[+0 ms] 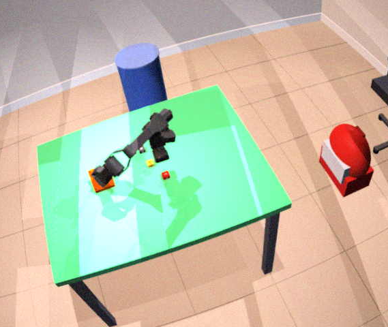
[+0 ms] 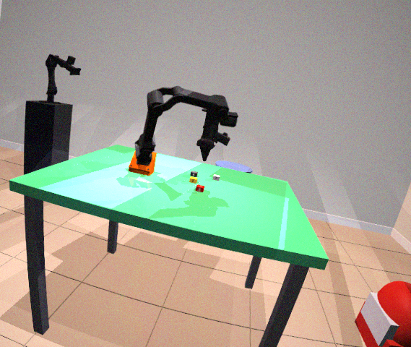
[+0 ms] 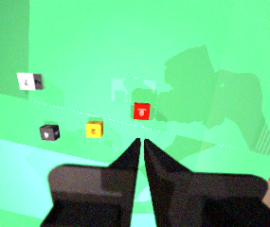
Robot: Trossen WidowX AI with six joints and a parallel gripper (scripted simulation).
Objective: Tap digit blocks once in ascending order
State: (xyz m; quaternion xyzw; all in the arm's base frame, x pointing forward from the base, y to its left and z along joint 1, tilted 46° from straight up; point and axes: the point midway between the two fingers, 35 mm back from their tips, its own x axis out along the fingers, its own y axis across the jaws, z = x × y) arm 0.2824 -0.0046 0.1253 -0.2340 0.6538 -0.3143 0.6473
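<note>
My gripper tip is 12 cm above the red block and 1 cm to the left of it. The rest, counted from my gripper tip: black block 20 cm to the left, 12 cm below, 4 cm behind; white block 22 cm to the left, 12 cm below, 7 cm ahead; yellow block 12 cm below, 10 cm to the left, 4 cm behind.
</note>
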